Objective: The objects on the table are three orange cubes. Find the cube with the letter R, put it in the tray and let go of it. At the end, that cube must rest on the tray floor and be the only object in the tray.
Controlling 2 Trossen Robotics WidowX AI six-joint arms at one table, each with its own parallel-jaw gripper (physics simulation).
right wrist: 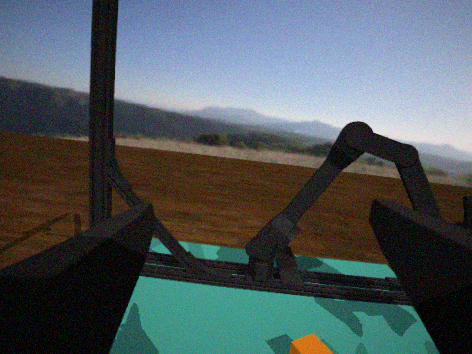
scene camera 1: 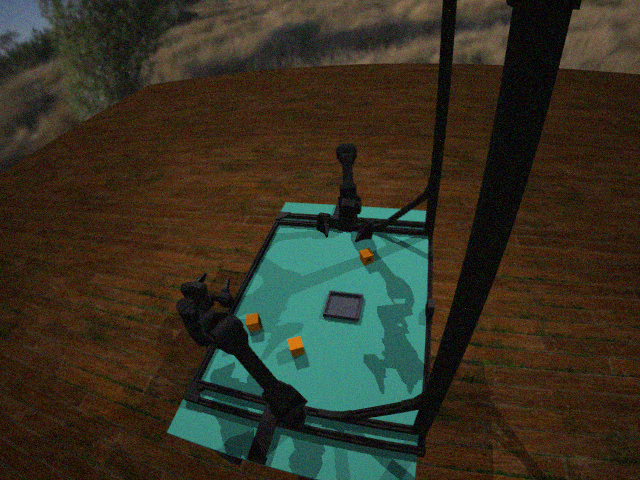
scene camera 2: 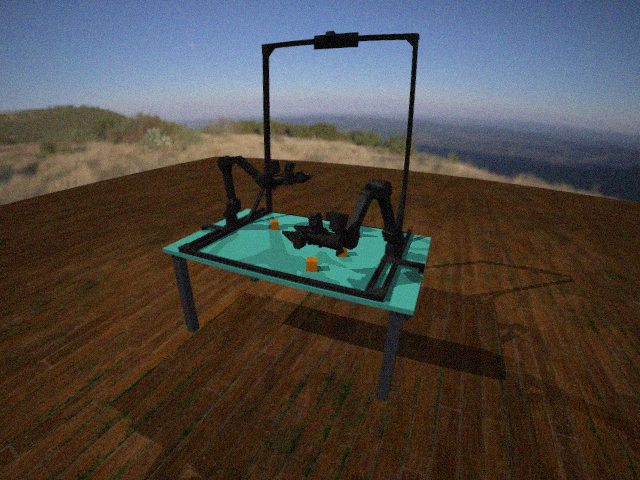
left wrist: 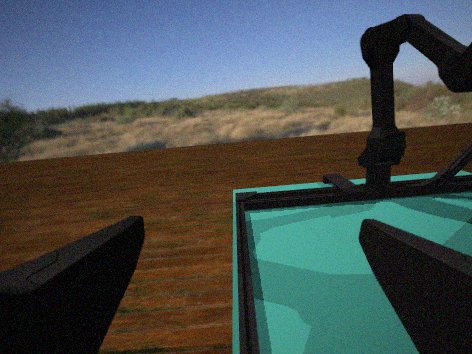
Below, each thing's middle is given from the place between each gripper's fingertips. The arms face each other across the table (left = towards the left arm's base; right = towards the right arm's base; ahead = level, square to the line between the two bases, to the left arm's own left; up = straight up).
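The dark square tray [scene camera 1: 342,305] is 320 mm below my right hand, 10 mm ahead of it and 20 mm to the left of it.
My left hand, I see, is 200 mm above the dark square tray; it is also 420 mm past the tray and 100 mm to the left of it.
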